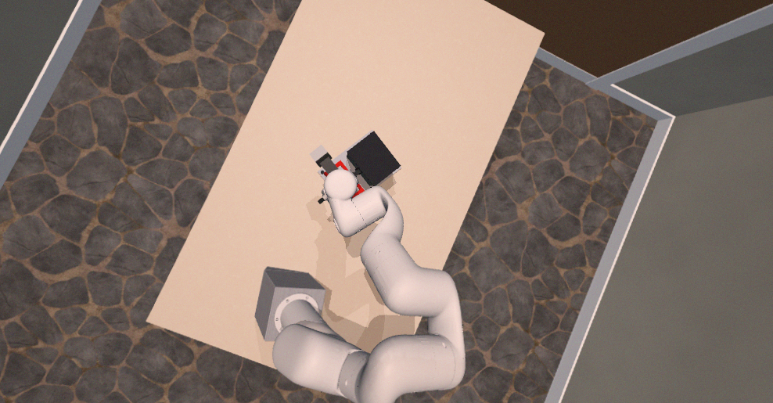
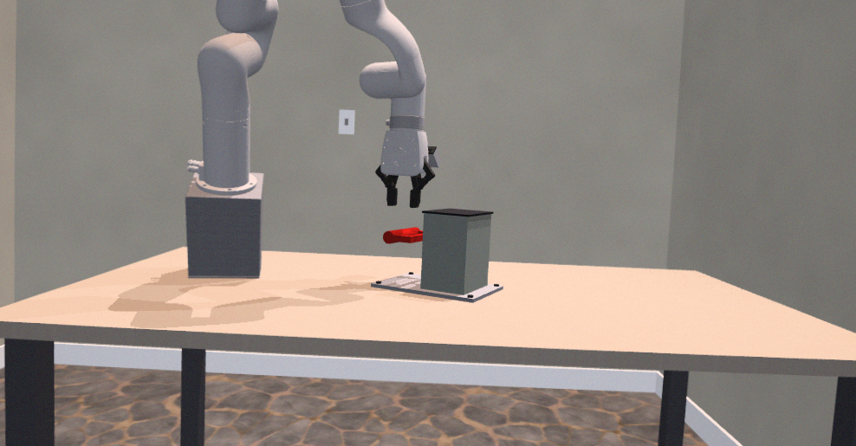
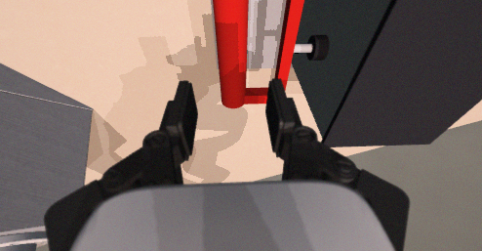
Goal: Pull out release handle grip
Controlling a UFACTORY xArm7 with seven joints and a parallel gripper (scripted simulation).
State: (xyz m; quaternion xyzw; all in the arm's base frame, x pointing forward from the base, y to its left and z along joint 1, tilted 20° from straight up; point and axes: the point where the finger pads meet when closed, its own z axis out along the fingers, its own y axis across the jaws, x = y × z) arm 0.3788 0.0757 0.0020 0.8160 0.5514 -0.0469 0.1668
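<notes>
The red release handle grip is 50 mm ahead of my hand, 20 mm to the right of it and 80 mm below it.
</notes>
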